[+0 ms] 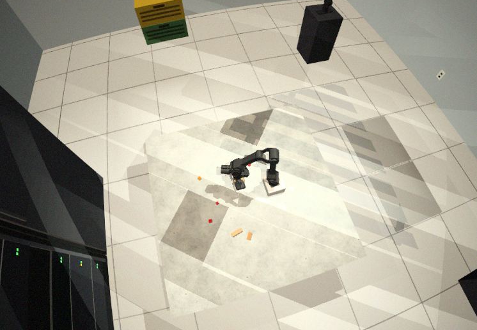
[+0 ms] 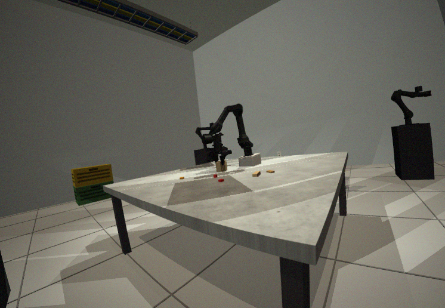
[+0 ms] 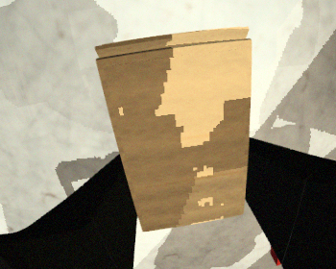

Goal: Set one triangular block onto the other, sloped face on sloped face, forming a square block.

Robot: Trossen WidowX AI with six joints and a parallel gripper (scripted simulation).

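The triangular block lies 10 mm above my gripper tip. The rest, counted from my gripper tip: flat tan slab: 110 mm ahead, 330 mm to the left, 30 mm below; orange cube: 250 mm ahead, 120 mm to the right, 40 mm below.
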